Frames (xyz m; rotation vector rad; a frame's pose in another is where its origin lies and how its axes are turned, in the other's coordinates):
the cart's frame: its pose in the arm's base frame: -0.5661 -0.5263 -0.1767 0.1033 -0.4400 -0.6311
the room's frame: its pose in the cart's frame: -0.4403 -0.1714 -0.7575 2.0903 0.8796 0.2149
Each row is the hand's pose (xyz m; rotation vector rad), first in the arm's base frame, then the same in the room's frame.
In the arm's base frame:
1: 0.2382 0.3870 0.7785 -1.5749 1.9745 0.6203
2: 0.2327 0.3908 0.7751 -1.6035 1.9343 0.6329
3: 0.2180 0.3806 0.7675 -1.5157 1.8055 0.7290
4: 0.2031 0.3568 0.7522 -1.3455 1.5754 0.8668
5: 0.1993 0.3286 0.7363 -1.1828 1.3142 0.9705
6: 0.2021 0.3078 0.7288 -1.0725 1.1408 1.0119
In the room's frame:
1: 1.4403 0.7869 -1.4676 0.9778 -1.5891 1.4468
2: 1.4345 0.7829 -1.4700 1.0031 -1.5851 1.4072
3: 1.4174 0.7857 -1.4611 1.1504 -1.6872 1.3480
4: 1.3968 0.7906 -1.4372 1.4211 -1.8536 1.2315
5: 1.3863 0.7958 -1.4068 1.7215 -1.9845 1.0601
6: 1.3850 0.8019 -1.3854 1.9294 -2.0442 0.9344

